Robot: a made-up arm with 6 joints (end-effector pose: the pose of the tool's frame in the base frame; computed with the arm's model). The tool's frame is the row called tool. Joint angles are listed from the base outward.
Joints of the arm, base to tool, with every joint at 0 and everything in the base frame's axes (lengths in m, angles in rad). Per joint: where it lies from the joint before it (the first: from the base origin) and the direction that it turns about. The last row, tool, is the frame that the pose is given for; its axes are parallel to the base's.
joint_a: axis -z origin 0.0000 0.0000 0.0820
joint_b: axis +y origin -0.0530 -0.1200 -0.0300
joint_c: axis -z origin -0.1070 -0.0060 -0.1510
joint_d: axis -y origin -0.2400 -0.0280 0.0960
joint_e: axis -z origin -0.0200 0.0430 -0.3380
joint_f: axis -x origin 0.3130 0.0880 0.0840
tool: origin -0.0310 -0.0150 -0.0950
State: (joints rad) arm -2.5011 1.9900 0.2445 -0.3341 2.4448 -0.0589
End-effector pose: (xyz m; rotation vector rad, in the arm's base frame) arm 0.1892 0.1299 0.8017 -1.2137 -1.9433 -0.1224
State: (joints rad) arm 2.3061 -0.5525 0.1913 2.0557 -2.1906 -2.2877
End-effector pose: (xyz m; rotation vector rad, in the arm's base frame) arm -0.0553 -0.0618 -0.1521 -0.1270 0.4219 -1.3749
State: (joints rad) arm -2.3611 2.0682 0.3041 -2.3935 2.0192 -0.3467
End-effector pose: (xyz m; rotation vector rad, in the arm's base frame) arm -0.1290 0.5013 0.4817 1.8261 1.1615 0.4248
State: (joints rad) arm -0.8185 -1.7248 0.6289 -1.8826 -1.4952 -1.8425
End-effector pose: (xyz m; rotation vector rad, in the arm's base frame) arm -0.4084 0.1039 -0.2350 -1.3311 -2.1146 -1.7173
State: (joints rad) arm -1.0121 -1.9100 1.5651 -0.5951 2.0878 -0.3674
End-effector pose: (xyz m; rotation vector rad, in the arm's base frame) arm -0.1121 0.5029 -0.2170 1.3589 1.5067 -1.5801
